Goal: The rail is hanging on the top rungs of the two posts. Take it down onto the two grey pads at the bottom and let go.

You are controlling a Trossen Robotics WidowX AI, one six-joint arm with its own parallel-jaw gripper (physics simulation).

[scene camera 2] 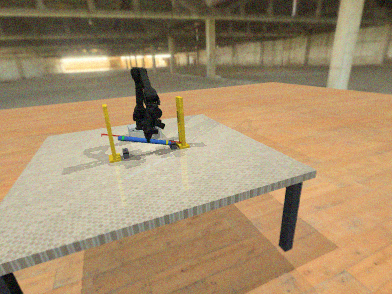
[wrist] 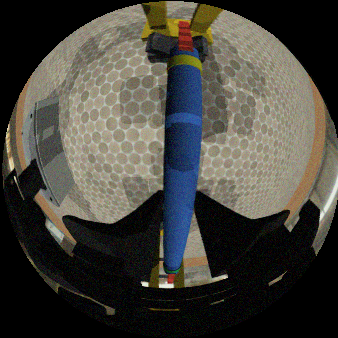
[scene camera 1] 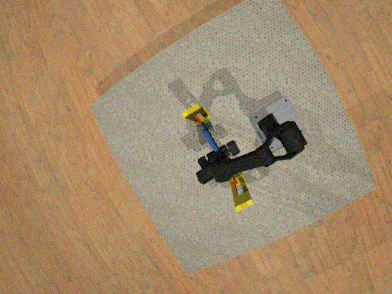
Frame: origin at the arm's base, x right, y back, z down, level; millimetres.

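Seen in the pictures: gripper, fingertip midpoint: (scene camera 2: pixel 147 141) (wrist: pixel 178 194) (scene camera 1: pixel 217 150); arm's base, origin of the base link: (scene camera 2: pixel 140 128) (wrist: pixel 37 173) (scene camera 1: pixel 266 124).
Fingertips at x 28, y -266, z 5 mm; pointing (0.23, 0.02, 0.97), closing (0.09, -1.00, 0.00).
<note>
Offsets run from my fingertips to a thing's top centre. Level surfaces: height alone.
The blue rail (scene camera 1: pixel 210 139) (scene camera 2: pixel 132 140) (wrist: pixel 183 145) has red end pins, a green band at one end and a yellow band at the other. My gripper (scene camera 1: pixel 219 153) (scene camera 2: pixel 148 139) (wrist: pixel 178 194) is shut on the rail's blue middle part. One yellow post {dz -230, dx +189, dy +23 mm} (scene camera 1: pixel 195 113) (scene camera 2: pixel 109 131) stands at the green-band end, the other yellow post {dz -230, dx -210, dy -9 mm} (scene camera 1: pixel 243 201) (scene camera 2: pixel 181 120) (wrist: pixel 155 19) at the yellow-band end. The red pins reach to the posts; which rungs they meet is unclear. One dark grey pad {dz +26, dx +127, dy +18 mm} (scene camera 2: pixel 126 153) stands by the left post, the other pad {dz +26, dx -148, dy -5 mm} (scene camera 2: pixel 174 146) (wrist: pixel 159 45) by the right post.
The arm's grey base plate (scene camera 1: pixel 289 111) (wrist: pixel 52 150) is on the table {dz +70 mm} (scene camera 1: pixel 150 150) (scene camera 2: pixel 150 200), to one side of the rail. The arm reaches over the rail between the posts and hides part of it in scene view 1. Shadows fall across the table around the posts.
</note>
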